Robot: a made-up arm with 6 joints. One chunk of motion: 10 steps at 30 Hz.
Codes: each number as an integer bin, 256 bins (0 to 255) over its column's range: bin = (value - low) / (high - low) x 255, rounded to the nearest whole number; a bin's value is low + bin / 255 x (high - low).
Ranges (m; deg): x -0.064..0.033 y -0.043..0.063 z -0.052..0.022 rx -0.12..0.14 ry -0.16..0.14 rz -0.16..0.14
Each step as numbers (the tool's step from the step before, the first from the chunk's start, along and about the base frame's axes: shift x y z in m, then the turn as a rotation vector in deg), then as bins.
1 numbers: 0.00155 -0.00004 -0.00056 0.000 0.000 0.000
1 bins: 172 103 177 118 136 136
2 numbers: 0.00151 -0.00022 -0.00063 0.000 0.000 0.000
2 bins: 172 103 177 118 136 136
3 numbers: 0.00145 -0.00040 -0.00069 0.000 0.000 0.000
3 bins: 172 102 177 118 136 136
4 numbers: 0.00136 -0.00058 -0.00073 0.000 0.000 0.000
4 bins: 172 102 177 118 136 136
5 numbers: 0.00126 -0.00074 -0.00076 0.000 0.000 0.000
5 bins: 172 102 177 118 136 136
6 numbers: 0.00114 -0.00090 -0.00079 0.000 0.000 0.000
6 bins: 171 101 176 118 136 136
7 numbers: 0.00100 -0.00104 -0.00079 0.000 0.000 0.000
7 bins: 171 101 176 118 136 136
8 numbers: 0.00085 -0.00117 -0.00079 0.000 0.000 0.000
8 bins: 170 101 176 118 136 136
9 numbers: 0.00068 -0.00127 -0.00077 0.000 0.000 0.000
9 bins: 170 100 177 118 136 136
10 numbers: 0.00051 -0.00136 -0.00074 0.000 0.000 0.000
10 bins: 170 100 177 118 136 136
